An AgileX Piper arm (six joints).
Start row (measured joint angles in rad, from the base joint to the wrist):
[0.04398, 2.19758, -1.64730, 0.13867, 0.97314, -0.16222]
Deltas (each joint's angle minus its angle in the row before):
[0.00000, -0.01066, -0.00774, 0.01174, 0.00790, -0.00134]
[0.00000, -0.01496, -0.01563, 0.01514, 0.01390, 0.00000]
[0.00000, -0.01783, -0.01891, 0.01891, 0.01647, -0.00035]
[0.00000, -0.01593, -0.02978, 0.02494, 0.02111, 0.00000]
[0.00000, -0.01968, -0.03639, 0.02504, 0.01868, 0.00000]
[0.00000, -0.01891, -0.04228, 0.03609, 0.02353, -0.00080]
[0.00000, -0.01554, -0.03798, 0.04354, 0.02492, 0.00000]
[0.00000, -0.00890, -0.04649, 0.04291, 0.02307, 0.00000]
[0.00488, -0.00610, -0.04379, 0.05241, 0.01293, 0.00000]
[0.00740, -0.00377, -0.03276, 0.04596, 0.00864, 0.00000]
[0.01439, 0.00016, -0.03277, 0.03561, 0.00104, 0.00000]
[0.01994, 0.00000, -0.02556, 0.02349, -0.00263, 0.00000]
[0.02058, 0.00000, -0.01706, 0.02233, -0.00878, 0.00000]
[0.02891, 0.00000, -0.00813, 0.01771, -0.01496, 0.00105]
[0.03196, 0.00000, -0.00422, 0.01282, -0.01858, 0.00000]
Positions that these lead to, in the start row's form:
[0.04398, 2.18692, -1.65504, 0.15041, 0.98104, -0.16356]
[0.04398, 2.17196, -1.67067, 0.16555, 0.99494, -0.16356]
[0.04398, 2.15413, -1.68958, 0.18446, 1.01141, -0.16391]
[0.04398, 2.13820, -1.71936, 0.20940, 1.03252, -0.16391]
[0.04398, 2.11852, -1.75575, 0.23444, 1.05120, -0.16391]
[0.04398, 2.09961, -1.79803, 0.27053, 1.07473, -0.16471]
[0.04398, 2.08407, -1.83601, 0.31407, 1.09965, -0.16471]
[0.04398, 2.07517, -1.88250, 0.35698, 1.12272, -0.16471]
[0.04886, 2.06907, -1.92629, 0.40939, 1.13565, -0.16471]
[0.05626, 2.06530, -1.95905, 0.45535, 1.14429, -0.16471]
[0.07065, 2.06546, -1.99182, 0.49096, 1.14533, -0.16471]
[0.09059, 2.06546, -2.01738, 0.51445, 1.14270, -0.16471]
[0.11117, 2.06546, -2.03444, 0.53678, 1.13392, -0.16471]
[0.14008, 2.06546, -2.04257, 0.55449, 1.11896, -0.16366]
[0.17204, 2.06546, -2.04679, 0.56731, 1.10038, -0.16366]

